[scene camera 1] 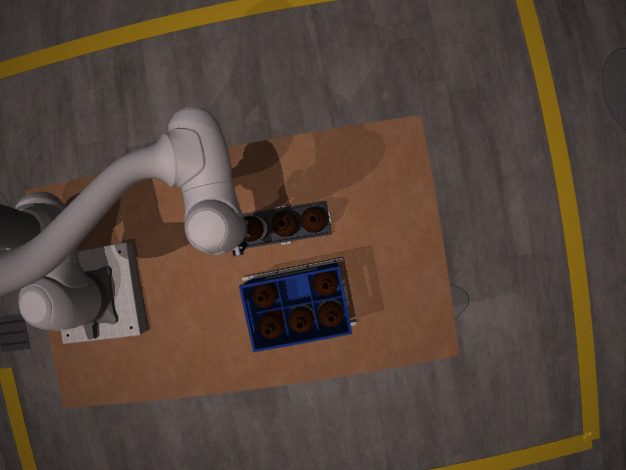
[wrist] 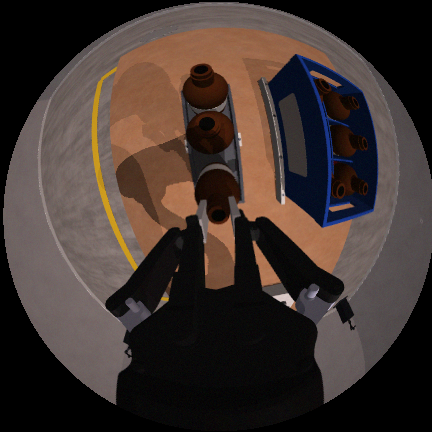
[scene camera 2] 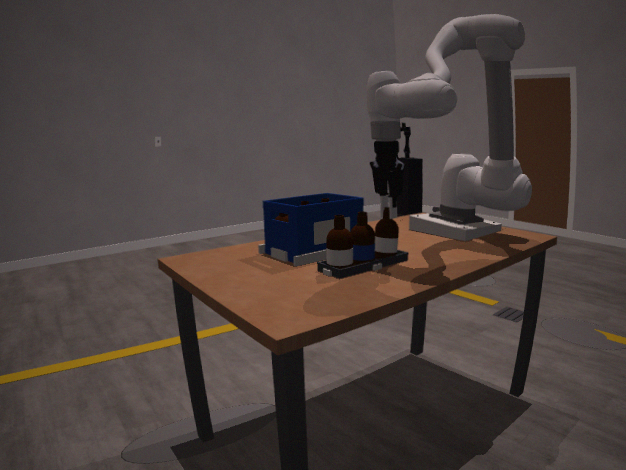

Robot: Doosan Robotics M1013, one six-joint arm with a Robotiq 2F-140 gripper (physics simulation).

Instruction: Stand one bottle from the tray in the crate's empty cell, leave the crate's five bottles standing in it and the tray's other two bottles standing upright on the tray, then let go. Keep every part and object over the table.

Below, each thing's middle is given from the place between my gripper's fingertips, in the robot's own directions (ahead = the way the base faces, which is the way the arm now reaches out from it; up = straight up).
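The pale rail [wrist: 270, 110] is 110 mm ahead of my hand, and it's 140 mm to the right of it and 120 mm below it. Then there's the white-labelled bottle [wrist: 204, 89], which sits 50 mm below my hand and 190 mm ahead of it.
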